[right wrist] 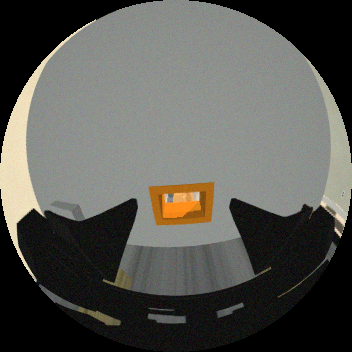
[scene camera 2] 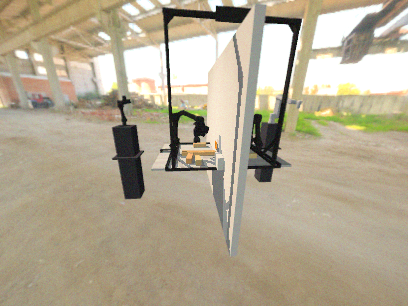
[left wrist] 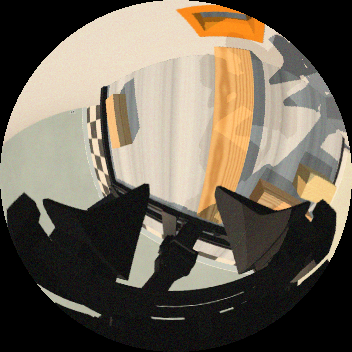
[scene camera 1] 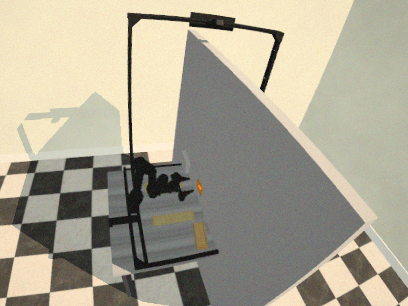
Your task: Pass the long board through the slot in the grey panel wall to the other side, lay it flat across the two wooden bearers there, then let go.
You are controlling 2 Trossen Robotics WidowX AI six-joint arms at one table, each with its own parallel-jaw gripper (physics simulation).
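Frame: origin at the left arm's base, x ahead, y left, z up, level; metres.
Where they show: left gripper, fingertip midpoint: (left wrist: 182, 189); right gripper, fingertip midpoint: (right wrist: 185, 204) (scene camera 1: 191, 184); left arm's base, origin of the base link: (left wrist: 190, 229); right arm's base, origin of the base link: (scene camera 2: 258, 150) (scene camera 1: 133, 209).
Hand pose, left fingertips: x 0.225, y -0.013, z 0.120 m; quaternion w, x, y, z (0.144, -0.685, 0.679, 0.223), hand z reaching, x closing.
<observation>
Each offset is from my left fingertips to the top centre of the thing. "spot": to the spot under its first point.
The long board (scene camera 2: 192, 152) (left wrist: 232, 110) lies flat on the table, pointing toward the grey panel wall (scene camera 1: 250, 175) (scene camera 2: 225, 90) (right wrist: 175, 100). The slot's orange frame @[spot: 0.244 m ahead, 0.046 m right, 0.060 m down] (scene camera 1: 200, 187) (scene camera 2: 216, 145) (left wrist: 255, 32) (right wrist: 182, 221) is beyond its far end. My left gripper (scene camera 2: 199, 136) (left wrist: 182, 189) is partly open and empty above the table; its right finger overlaps the board's near end in the left wrist view. My right gripper (scene camera 1: 190, 184) (right wrist: 185, 204) is wide open and empty, facing the slot across the wall. Beyond it, one pale wooden strip @[0.461 m ahead, 0.120 m left, 0.095 m down] (scene camera 1: 173, 218) shows; another strip @[spot: 0.357 m ahead, 0.121 m right, 0.111 m down] (right wrist: 123, 279) is partly hidden. I cannot tell for certain which pieces are the bearers.
On the board's side, one block @[0.060 m ahead, 0.262 m left, 0.095 m down] (left wrist: 119, 120) lies left of the board, and two blocks @[0.061 m back, 0.181 m right, 0.089 m down] (left wrist: 275, 195) @[0.011 m ahead, 0.245 m right, 0.089 m down] (left wrist: 316, 184) lie right of it. On the right arm's side, a shorter block @[0.331 m ahead, 0.267 m left, 0.101 m down] (scene camera 1: 201, 236) lies near the wall. A black frame (scene camera 1: 130, 100) (scene camera 2: 168, 65) surrounds the table.
</observation>
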